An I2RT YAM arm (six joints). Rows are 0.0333 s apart.
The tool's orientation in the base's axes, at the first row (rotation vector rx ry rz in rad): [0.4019 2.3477 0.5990]
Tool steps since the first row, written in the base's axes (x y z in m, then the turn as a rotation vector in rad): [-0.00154 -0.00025 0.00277 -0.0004 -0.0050 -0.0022]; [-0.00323 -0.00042 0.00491 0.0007 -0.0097 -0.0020]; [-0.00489 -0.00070 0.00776 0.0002 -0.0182 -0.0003]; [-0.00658 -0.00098 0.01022 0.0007 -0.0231 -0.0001]
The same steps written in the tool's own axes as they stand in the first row. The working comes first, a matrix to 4 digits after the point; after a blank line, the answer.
The tool's axes in the first row as the columns of a matrix, in the base's axes (used below as rounded here):
[-0.7265 0.1231 0.6760]
[0.4319 0.8470 0.3100]
[-0.5344 0.5172 -0.6685]

[-0.00047 0.00103 -0.00297 -0.0007 -0.0054 -0.0003]; [-0.00046 0.00179 -0.00560 -0.0036 -0.0092 -0.0012]; [-0.00090 0.00282 -0.00871 -0.0078 -0.0155 -0.0053]; [-0.00110 0.00365 -0.01158 -0.0104 -0.0195 -0.0066]
